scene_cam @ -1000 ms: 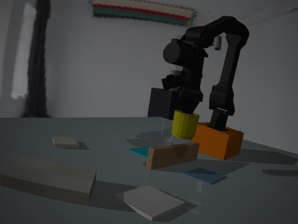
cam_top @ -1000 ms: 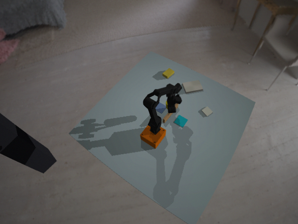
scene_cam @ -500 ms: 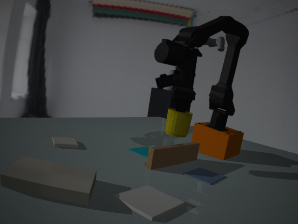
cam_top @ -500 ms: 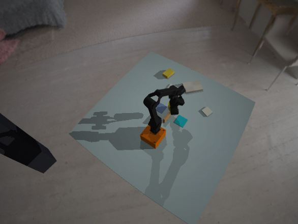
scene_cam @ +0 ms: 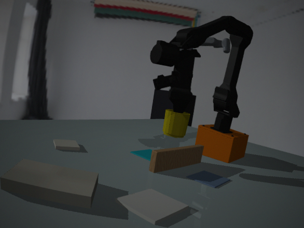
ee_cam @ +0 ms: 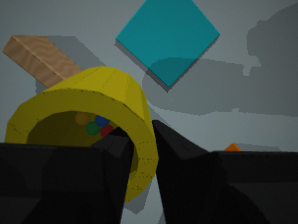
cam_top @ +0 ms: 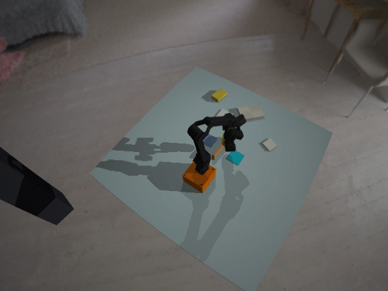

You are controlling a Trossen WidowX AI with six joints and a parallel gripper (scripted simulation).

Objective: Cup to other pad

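Right now the teal pad is 130 mm below my gripper tip, 60 mm to the right of it and 20 mm ahead of it. The rest, counted from my gripper tip: blue pad 160 mm to the left, 130 mm below, 10 mm ahead; then wooden block 100 mm below, 50 mm to the left, 10 mm ahead; then yellow cup 20 mm to the left, 20 mm ahead.
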